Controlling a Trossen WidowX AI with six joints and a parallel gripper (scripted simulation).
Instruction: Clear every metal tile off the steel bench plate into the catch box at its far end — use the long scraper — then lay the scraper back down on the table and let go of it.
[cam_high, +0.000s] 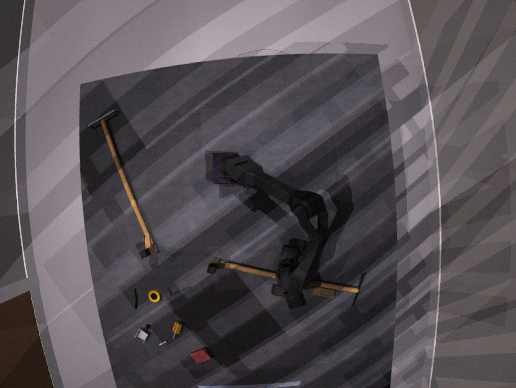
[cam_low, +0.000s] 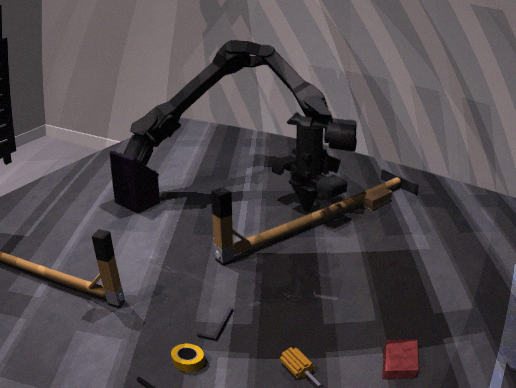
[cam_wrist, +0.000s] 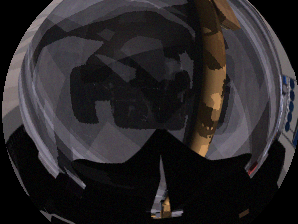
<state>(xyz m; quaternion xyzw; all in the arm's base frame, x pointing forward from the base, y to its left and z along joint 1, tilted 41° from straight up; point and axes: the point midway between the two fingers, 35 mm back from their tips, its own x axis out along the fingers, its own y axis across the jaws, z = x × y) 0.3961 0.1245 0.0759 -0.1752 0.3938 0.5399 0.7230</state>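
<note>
Now: the long wooden-handled scraper 50 mm ahead of my gripper tip, 10 mm to the left of it and 50 mm above it. From my gripper tip the other things lie so: yellow-handled tool: 210 mm ahead, 470 mm to the right; wooden block: 130 mm ahead, 140 mm to the left; red block: 350 mm ahead, 400 mm to the right.
</note>
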